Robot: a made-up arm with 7 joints.
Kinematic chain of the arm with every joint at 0, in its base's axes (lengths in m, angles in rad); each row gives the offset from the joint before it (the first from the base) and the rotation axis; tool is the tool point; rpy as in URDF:
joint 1: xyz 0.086 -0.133 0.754 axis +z
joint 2: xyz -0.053 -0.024 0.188 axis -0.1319 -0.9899 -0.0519
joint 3: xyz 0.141 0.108 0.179 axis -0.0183 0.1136 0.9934
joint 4: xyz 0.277 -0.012 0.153 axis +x
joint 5: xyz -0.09 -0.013 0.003 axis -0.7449 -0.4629 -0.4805
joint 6: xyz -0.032 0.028 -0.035 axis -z
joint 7: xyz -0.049 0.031 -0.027 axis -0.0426 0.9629 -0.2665
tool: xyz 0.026 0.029 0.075 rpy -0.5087 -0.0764 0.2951
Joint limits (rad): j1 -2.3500..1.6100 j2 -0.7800..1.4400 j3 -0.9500..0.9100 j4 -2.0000..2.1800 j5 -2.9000..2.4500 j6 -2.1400..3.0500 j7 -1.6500..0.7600
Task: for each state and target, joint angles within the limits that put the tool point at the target. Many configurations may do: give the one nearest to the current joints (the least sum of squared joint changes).
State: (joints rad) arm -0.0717 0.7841 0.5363 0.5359 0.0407 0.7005 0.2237
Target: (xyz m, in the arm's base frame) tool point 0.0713 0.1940 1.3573
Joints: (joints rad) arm -0.4535 0.9509 0.6909 0.6629 0.0681 0.7945 0.1194
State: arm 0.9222 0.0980 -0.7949 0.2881 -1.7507 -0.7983 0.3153
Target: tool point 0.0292 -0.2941 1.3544
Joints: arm 0.9179 0.5921 -0.9149 0.1863 -1.7513 -0.7412 0.3362
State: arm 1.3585 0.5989 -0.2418 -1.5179 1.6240 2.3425 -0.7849
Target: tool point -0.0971 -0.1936 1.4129
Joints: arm 1.3623 0.9628 0.0007 -1.6232 1.7177 2.6356 -0.5150
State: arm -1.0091 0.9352 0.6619 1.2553 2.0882 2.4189 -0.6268
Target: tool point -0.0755 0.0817 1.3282
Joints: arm -0.8009 1.2467 -0.2837 1.6895 1.8873 3.0500 -0.6073
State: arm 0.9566 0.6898 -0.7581 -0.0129 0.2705 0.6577 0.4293
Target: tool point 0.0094 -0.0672 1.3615
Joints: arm 1.0505 0.6595 -0.4200 -0.3539 0.3389 0.2750 0.0084
